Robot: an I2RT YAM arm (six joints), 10 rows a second.
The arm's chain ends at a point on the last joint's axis. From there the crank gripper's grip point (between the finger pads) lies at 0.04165 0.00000 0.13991 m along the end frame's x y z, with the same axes.
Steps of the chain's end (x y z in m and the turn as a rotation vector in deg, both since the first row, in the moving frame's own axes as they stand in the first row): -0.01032, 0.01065, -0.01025, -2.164, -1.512, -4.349; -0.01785, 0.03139, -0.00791, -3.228, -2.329, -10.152; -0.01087, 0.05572, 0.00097, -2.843, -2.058, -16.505; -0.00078, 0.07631, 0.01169, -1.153, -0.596, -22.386; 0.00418, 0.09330, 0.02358, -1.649, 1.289, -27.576; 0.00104, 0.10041, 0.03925, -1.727, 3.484, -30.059; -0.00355, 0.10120, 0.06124, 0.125, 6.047, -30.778; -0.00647, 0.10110, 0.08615, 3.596, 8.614, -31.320; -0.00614, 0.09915, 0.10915, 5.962, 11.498, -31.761
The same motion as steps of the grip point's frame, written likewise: -0.01394, 0.01293, -0.00924, -2.164, -1.512, -4.349; -0.02349, 0.03244, -0.00636, -3.228, -2.329, -10.152; -0.01657, 0.05149, 0.00248, -2.843, -2.058, -16.505; -0.00480, 0.06348, 0.01224, -1.153, -0.596, -22.386; 0.00342, 0.07714, 0.02287, -1.649, 1.289, -27.576; 0.00456, 0.08137, 0.03684, -1.727, 3.484, -30.059; 0.00432, 0.07577, 0.05628, 0.125, 6.047, -30.778; 0.00459, 0.06583, 0.07772, 3.596, 8.614, -31.320; 0.00935, 0.05658, 0.09665, 5.962, 11.498, -31.761
